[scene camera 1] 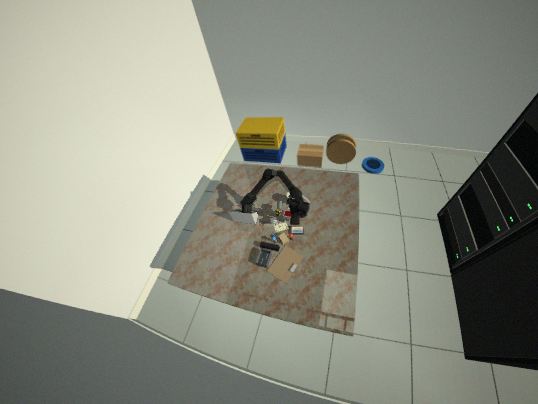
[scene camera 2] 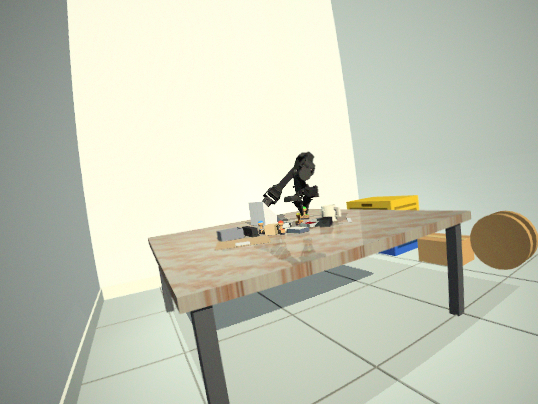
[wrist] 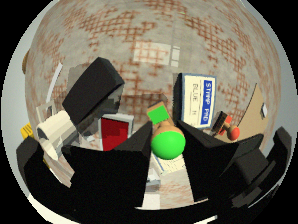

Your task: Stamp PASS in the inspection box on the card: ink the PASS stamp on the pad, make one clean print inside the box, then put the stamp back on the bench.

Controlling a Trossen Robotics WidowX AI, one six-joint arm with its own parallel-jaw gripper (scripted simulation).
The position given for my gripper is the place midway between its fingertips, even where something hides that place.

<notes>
In view: my gripper (wrist: 164, 124), a white mug (wrist: 58, 130) and a black box (wrist: 100, 79).
</notes>
